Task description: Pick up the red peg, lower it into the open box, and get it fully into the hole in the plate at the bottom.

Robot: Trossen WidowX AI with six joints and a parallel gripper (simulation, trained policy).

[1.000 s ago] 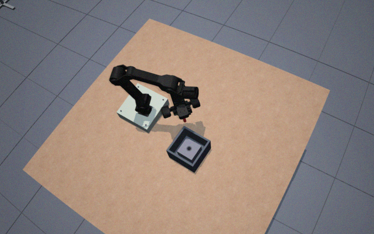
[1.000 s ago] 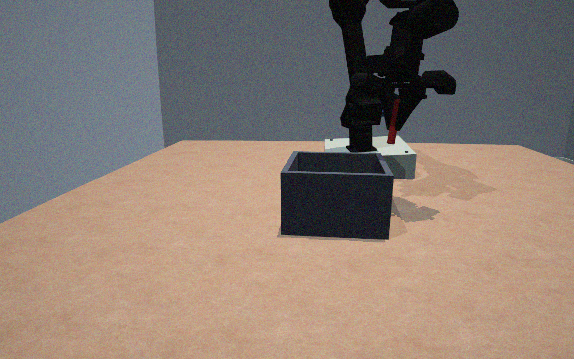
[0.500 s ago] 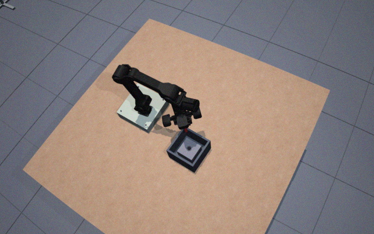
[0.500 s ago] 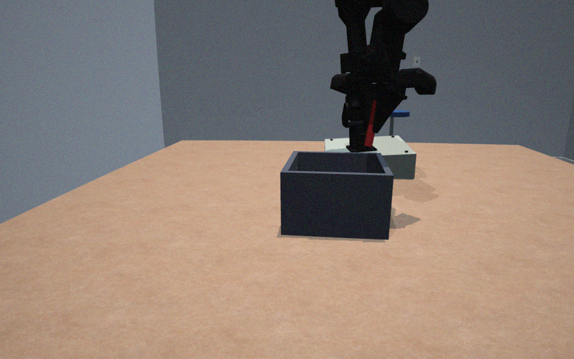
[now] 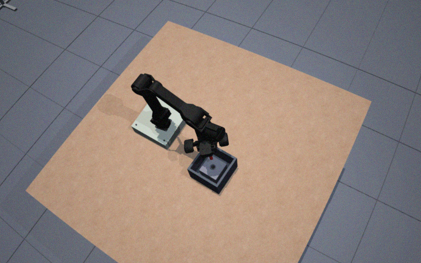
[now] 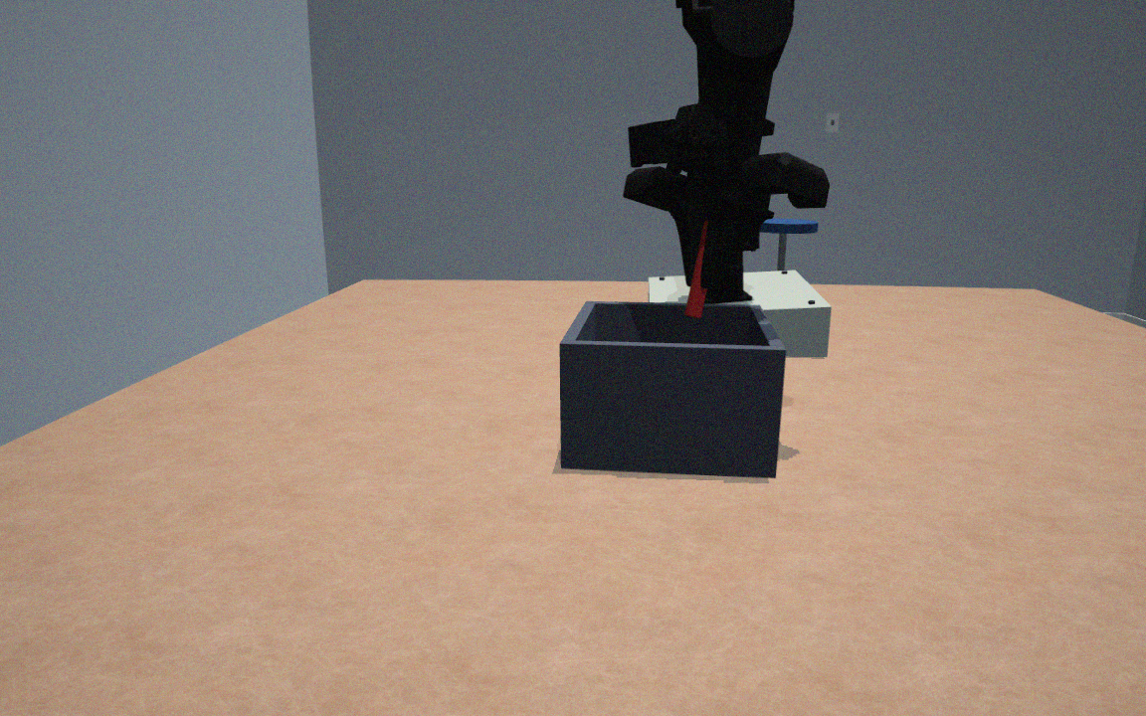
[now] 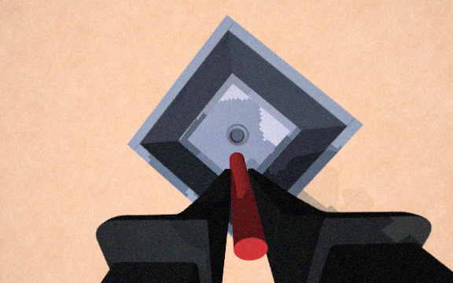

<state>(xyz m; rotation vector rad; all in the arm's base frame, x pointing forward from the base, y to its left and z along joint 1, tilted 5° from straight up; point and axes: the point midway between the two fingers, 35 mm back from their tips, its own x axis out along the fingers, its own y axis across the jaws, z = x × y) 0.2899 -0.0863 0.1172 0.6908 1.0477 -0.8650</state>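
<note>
My gripper tip is now 10 mm below the red peg. From my gripper tip the other things lie so: plate: 20 mm ahead, 30 mm to the right, 80 mm below; then dark box: 20 mm ahead, 30 mm to the right, 100 mm below.
</note>
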